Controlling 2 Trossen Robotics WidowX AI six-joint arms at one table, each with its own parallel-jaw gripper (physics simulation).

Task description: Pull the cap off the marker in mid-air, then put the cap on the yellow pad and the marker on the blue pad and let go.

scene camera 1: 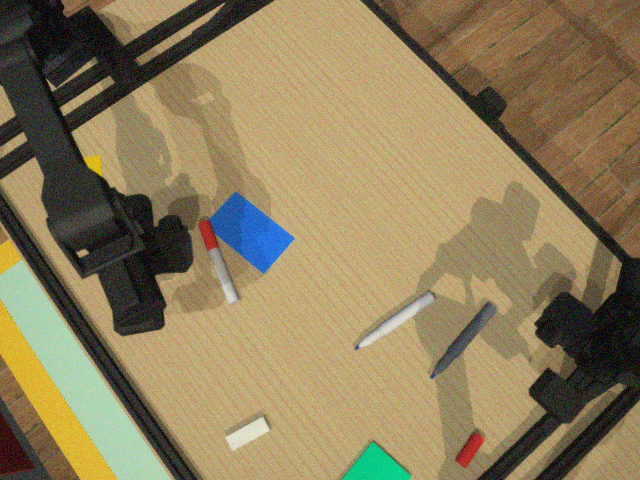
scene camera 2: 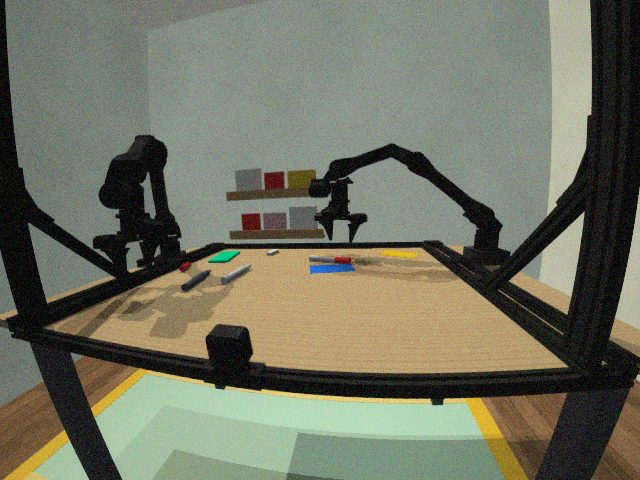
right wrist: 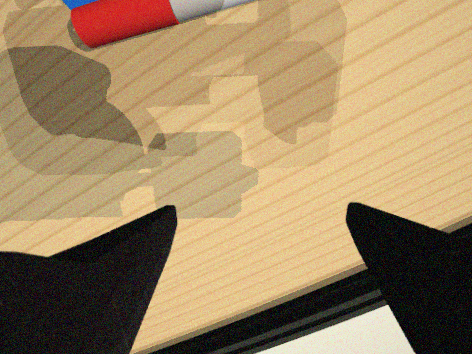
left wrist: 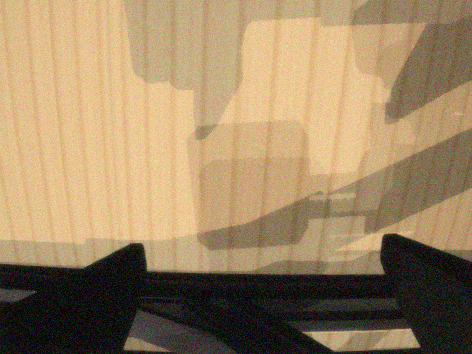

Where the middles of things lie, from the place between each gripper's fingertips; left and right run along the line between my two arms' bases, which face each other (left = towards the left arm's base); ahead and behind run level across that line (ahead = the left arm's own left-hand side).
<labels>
The blue pad (scene camera 1: pixel 252 234) is 17 cm behind my right hand, 2 cm to the left of it and 5 cm below it. From my right hand the other things lie so: white pen (scene camera 1: pixel 426 299) 25 cm behind, 28 cm to the left, 4 cm below.
The white pen lies 20 cm to the right of my left hand, 15 cm ahead of it and 4 cm below it. The rest, counted from my left hand: blue pad 46 cm to the right, 23 cm ahead, 5 cm below.
</labels>
